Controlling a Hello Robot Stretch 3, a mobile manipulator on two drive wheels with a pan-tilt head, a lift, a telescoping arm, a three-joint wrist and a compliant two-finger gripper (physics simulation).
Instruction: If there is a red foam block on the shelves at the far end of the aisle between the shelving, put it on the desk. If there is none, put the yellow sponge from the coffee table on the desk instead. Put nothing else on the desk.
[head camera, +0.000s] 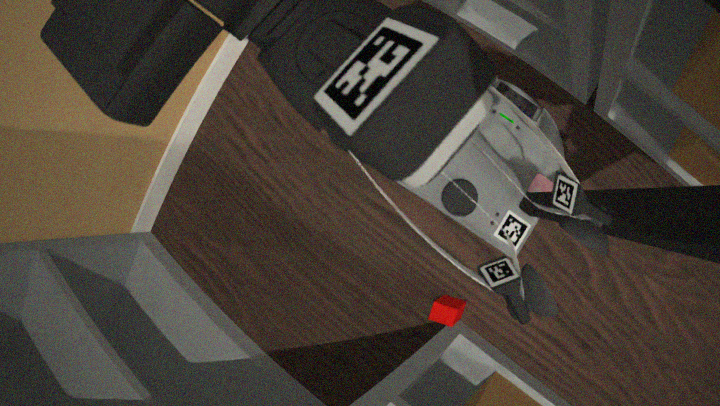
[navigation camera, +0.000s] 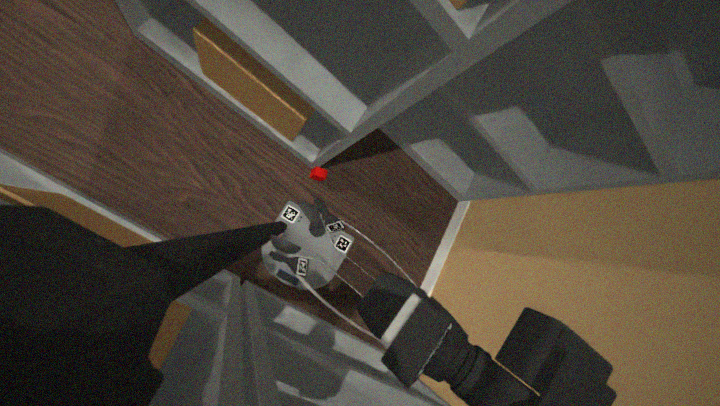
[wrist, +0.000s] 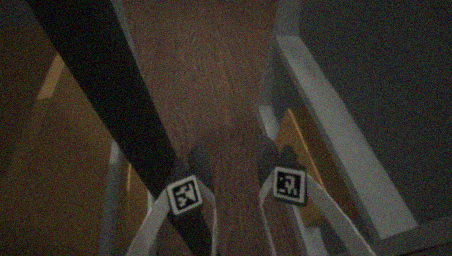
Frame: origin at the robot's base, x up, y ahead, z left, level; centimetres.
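Seen in the pictures: gripper, fingertip midpoint: (head camera: 576, 278) (navigation camera: 287, 219) (wrist: 233, 155); robot's base, link origin: (head camera: 459, 195).
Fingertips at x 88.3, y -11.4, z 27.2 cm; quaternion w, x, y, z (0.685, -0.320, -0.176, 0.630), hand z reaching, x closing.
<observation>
Offsets run from my fingertips to a thing's top centre. Level surfaces: height alone.
A small red block @[dx -82.7, dy +35.0, dz -14.7 cm] (head camera: 446, 310) (navigation camera: 318, 174) lies on the dark wood floor @[dx -91.7 cm] (head camera: 242, 201) (navigation camera: 126, 110), close to the outer bottom corner of a grey shelf unit (navigation camera: 413, 95). It does not show in the wrist view. My gripper (head camera: 562, 264) (navigation camera: 302, 234) (wrist: 233, 155) is open, with a gap between its fingers. It hangs above my base, pointing down, apart from the red block, which lies to one side of it. The desk, the coffee table and the yellow sponge do not show in these views.
More grey shelving (head camera: 186, 302) stands across the aisle end, beside a tan wall (head camera: 75, 186) (navigation camera: 579, 226). Another shelf unit runs along the opposite side, close to my base (head camera: 458, 166). A brown box @[dx -57.1, dy +55.8, dz +25.7 cm] (navigation camera: 247, 80) (wrist: 300, 150) sits on a low shelf. My dark mast crosses the wrist view.
</observation>
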